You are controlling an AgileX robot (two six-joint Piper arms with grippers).
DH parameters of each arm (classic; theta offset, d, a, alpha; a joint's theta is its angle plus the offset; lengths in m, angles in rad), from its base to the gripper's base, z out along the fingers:
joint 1: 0 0.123 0 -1.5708
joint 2: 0.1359 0 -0.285 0
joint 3: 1.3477 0 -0.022 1.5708
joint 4: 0 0.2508 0 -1.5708
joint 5: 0 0 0.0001 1.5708
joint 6: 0 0.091 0 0
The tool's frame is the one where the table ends.
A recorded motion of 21 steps. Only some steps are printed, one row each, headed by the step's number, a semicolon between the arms.
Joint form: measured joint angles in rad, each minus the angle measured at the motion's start. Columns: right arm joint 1, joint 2, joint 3, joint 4, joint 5, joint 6; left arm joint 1, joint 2, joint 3, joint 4, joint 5, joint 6.
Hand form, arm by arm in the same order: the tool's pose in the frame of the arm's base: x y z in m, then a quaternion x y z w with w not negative. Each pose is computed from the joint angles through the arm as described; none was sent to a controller.
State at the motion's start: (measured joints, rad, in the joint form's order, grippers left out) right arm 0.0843 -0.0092 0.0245 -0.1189 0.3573 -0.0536; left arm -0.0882 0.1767 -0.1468 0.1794 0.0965 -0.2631
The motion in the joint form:
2: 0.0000 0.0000 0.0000 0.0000 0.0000 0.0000; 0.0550 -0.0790 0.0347 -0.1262 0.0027 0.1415
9: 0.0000 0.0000 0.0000 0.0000 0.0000 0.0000; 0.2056 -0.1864 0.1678 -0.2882 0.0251 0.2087
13: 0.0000 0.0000 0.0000 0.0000 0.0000 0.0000; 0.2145 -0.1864 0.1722 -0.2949 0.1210 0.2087
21: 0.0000 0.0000 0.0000 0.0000 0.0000 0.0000; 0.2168 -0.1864 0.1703 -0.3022 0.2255 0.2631
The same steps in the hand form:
2: 0.0533 0.0007 0.1735 -0.08708 0.79496 -0.04081 0.59899; 0.0610 -0.0015 0.2364 -0.01438 0.70606 -0.03419 0.70718
9: 0.0533 0.0007 0.1735 -0.08708 0.79496 -0.04081 0.59899; 0.0563 0.0054 0.1956 -0.09629 0.71639 -0.02031 0.69073
13: 0.0533 0.0007 0.1735 -0.08708 0.79496 -0.04081 0.59899; 0.0557 0.0048 0.1855 -0.10254 0.74934 -0.02278 0.65380
21: 0.0533 0.0007 0.1735 -0.08708 0.79496 -0.04081 0.59899; 0.0539 0.0034 0.1769 -0.08457 0.78402 -0.01159 0.61484

